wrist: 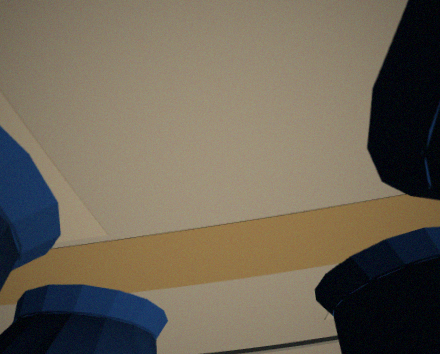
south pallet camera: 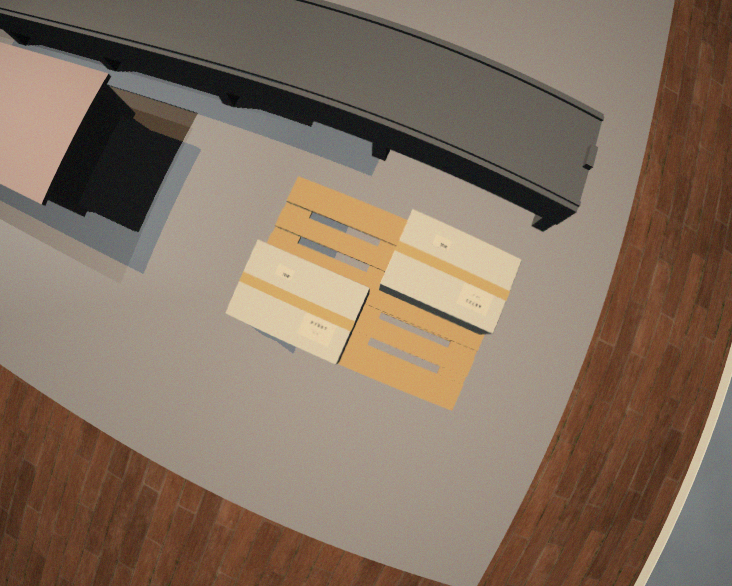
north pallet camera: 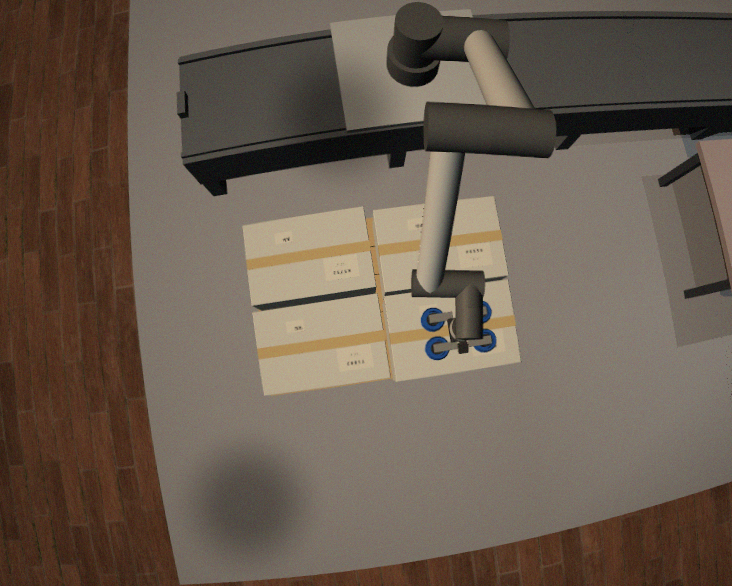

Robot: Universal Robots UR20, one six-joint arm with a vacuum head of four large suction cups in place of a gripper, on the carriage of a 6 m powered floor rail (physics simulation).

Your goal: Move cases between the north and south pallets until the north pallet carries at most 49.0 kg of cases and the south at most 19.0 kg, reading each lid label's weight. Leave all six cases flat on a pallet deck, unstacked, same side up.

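Where they show: hand, its tool point: (wrist: 221, 216); arm's base, origin of its link: (north pallet camera: 412, 64).
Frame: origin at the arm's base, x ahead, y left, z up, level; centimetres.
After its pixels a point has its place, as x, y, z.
In the north view, four cream cases with tan tape lie flat, unstacked and label side up on the north pallet (north pallet camera: 374, 262) @[82.8, -30.3, -42.6]: back left (north pallet camera: 305, 284) @[92.7, -63.0, -16.4], back right (north pallet camera: 399, 268) @[92.5, -21.2, -12.7], front left (north pallet camera: 317, 320) @[109.3, -59.9, -15.7] and front right (north pallet camera: 409, 365) @[134.6, -23.5, -12.5] (wrist: 225, 125) @[129.0, -1.3, -12.7]. My suction head (north pallet camera: 459, 329) @[123.2, -0.3, -14.9] (wrist: 225, 215) @[123.2, -0.3, -14.9] is shut on the front-right case, its cups against the lid. That case looks level with its neighbours. In the south view, two cases (south pallet camera: 286, 299) @[121.3, 468.9, -14.3] (south pallet camera: 427, 274) @[86.4, 522.3, -12.7] lie flat on the south pallet (south pallet camera: 421, 391) @[136.6, 544.2, -42.6], front left and back right. Label weights are too small to read; the head partly hides the held case's labels.
The dark floor rail (north pallet camera: 256, 97) (south pallet camera: 427, 73) runs behind both pallets, with the arm's pale carriage plate (north pallet camera: 366, 91) @[11.5, -23.5, 0.0] on it. A pink-topped stand (north pallet camera: 720, 183) (south pallet camera: 42, 116) stands between the pallets. The south pallet has bare deck at back left and front right.
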